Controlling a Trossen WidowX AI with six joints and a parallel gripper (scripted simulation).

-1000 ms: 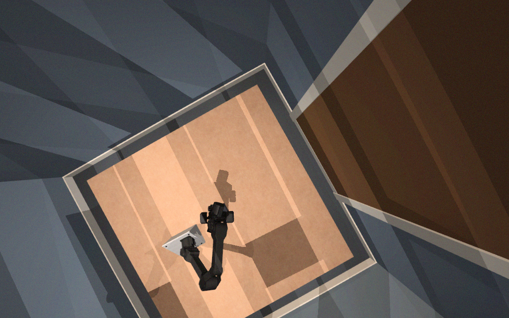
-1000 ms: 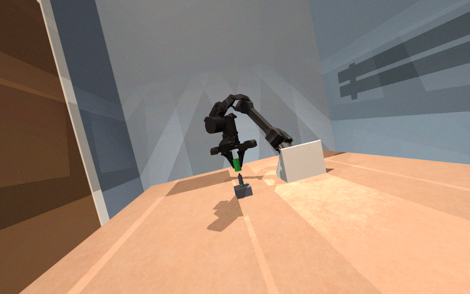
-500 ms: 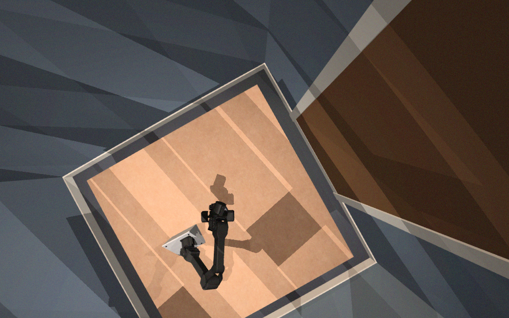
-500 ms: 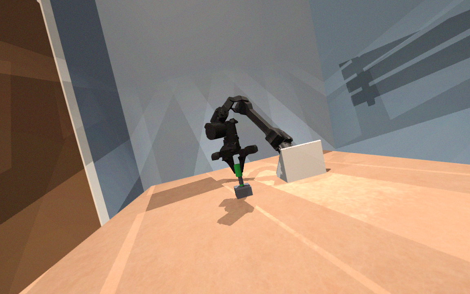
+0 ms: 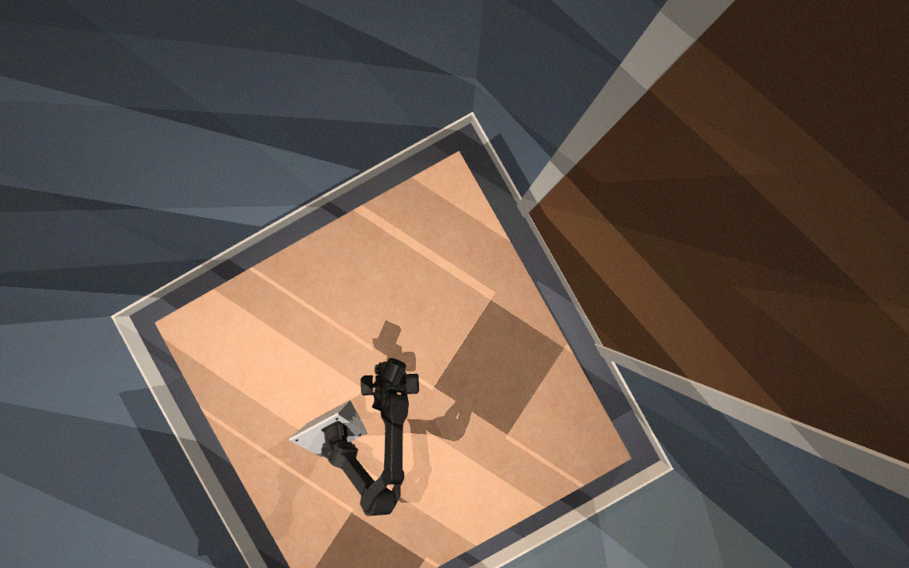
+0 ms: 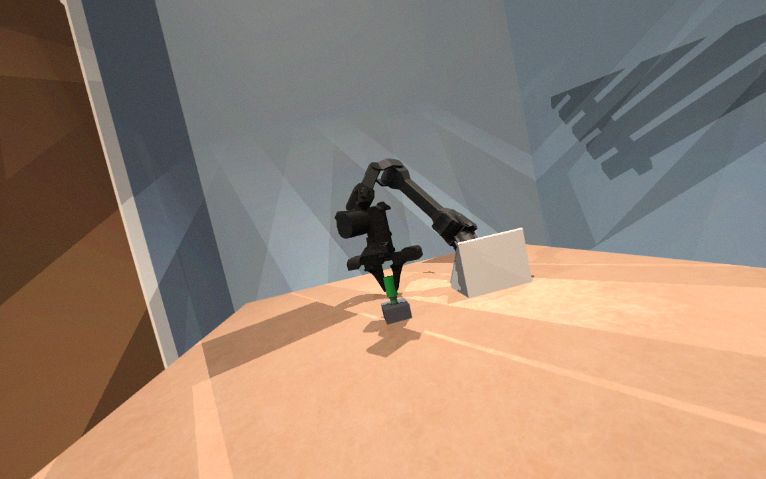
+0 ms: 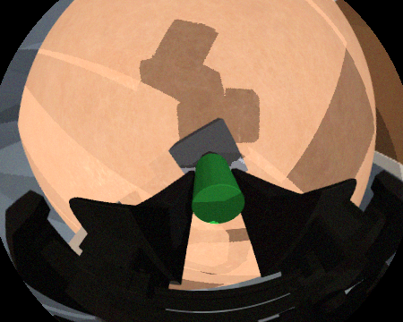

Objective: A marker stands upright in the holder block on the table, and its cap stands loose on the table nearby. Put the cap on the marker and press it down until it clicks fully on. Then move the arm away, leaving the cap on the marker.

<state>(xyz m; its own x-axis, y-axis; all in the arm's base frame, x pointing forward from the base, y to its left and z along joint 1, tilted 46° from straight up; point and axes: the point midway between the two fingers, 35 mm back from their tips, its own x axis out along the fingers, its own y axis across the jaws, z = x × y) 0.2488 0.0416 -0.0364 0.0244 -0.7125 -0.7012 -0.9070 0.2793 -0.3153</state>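
Now: the grey holder block 5 cm below my gripper tip. Round my gripper tip: green cap (1 cm above).
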